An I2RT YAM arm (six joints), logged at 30 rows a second.
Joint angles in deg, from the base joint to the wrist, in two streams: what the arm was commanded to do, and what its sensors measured. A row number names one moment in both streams.
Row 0, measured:
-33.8, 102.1, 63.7, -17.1, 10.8, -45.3
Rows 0 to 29, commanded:
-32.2, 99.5, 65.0, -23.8, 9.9, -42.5
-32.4, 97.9, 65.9, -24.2, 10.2, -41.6
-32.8, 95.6, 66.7, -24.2, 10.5, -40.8
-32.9, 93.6, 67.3, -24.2, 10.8, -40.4
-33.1, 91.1, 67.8, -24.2, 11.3, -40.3
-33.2, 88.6, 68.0, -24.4, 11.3, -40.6
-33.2, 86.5, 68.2, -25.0, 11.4, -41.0
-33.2, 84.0, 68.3, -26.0, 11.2, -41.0
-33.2, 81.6, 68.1, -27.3, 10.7, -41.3
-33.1, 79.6, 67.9, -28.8, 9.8, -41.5
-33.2, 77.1, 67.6, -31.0, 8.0, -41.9
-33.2, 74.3, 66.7, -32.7, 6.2, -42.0
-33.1, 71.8, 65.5, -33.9, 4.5, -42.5
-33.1, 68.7, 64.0, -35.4, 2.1, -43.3
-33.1, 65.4, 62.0, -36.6, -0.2, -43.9
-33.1, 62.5, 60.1, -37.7, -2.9, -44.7
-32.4, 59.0, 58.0, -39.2, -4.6, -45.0
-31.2, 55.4, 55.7, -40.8, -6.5, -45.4
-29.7, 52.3, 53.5, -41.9, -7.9, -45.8
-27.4, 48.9, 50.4, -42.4, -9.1, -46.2
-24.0, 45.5, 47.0, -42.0, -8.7, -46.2
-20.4, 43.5, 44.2, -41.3, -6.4, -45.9
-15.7, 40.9, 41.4, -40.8, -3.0, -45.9
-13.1, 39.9, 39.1, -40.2, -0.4, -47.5
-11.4, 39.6, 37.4, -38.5, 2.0, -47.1
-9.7, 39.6, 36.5, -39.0, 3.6, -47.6
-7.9, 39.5, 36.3, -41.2, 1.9, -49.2
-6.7, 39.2, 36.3, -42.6, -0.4, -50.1
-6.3, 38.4, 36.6, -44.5, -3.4, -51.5
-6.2, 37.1, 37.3, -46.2, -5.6, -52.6
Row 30, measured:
-7.3, 39.6, 35.9, -42.3, -1.9, -49.1
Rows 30 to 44, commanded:
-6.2, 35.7, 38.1, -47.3, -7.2, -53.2
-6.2, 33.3, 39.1, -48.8, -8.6, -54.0
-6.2, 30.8, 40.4, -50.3, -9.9, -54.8
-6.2, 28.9, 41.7, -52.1, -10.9, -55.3
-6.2, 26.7, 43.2, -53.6, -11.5, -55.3
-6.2, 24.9, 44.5, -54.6, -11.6, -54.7
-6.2, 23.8, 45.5, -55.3, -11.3, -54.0
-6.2, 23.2, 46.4, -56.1, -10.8, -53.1
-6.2, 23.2, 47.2, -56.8, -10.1, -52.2
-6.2, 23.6, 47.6, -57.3, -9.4, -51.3
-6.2, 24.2, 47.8, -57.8, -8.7, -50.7
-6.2, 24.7, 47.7, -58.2, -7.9, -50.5
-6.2, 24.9, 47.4, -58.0, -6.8, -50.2
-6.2, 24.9, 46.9, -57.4, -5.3, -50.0
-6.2, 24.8, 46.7, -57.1, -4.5, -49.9
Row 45, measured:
-6.6, 24.1, 47.7, -54.4, -7.3, -51.5
